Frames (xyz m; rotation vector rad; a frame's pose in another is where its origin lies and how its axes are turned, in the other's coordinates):
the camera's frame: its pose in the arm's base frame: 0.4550 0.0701 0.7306 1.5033 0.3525 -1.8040
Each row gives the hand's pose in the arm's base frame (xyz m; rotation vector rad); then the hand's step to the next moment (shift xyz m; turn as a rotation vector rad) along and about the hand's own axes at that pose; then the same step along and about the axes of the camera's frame.
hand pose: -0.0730 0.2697 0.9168 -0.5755 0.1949 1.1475
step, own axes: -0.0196 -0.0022 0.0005 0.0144 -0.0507 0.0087
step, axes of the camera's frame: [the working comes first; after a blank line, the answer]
step, axes of the arm's base frame: -0.0062 -0.0161 0.0096 0.0503 0.0016 0.0178

-0.0028 0.0091 0.0173 -0.0187 0.0379 -0.0326
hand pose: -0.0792 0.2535 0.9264 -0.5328 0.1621 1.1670
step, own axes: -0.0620 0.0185 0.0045 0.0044 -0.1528 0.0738
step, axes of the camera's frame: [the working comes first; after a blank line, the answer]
step, axes of the arm's base frame: -0.0421 -0.0441 0.0223 0.1291 -0.0047 0.1101

-0.0033 0.0065 0.0644 -0.1047 0.1191 -0.0605
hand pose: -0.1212 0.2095 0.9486 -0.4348 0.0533 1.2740
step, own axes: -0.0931 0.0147 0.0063 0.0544 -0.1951 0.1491
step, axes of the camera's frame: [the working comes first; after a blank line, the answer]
step, axes of the arm's base frame: -0.0431 -0.0795 0.0273 0.1687 0.0574 0.1775

0.0050 0.0312 0.0890 -0.1913 0.1206 -0.1101
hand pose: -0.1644 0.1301 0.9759 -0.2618 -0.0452 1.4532
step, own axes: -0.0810 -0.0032 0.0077 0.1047 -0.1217 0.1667
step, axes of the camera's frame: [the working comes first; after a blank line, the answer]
step, axes of the arm's base frame: -0.0082 -0.0789 0.0185 0.0999 0.1165 0.1732

0.0119 0.0527 0.0609 -0.2068 0.0319 -0.0989
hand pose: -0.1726 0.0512 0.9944 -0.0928 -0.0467 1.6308
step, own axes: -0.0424 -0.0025 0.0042 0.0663 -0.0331 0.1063
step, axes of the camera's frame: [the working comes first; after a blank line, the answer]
step, axes of the arm's base frame: 0.0046 -0.0420 0.0057 0.0195 0.0710 0.1066

0.0099 0.0333 0.0248 -0.1257 -0.0088 -0.0300
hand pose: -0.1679 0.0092 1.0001 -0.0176 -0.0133 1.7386
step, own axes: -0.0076 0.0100 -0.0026 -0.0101 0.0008 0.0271
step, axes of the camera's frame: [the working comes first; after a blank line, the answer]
step, axes of the arm's base frame: -0.0085 -0.0092 -0.0028 0.0004 -0.0101 0.0271

0.0062 -0.0003 0.0112 -0.0216 0.0138 0.0135
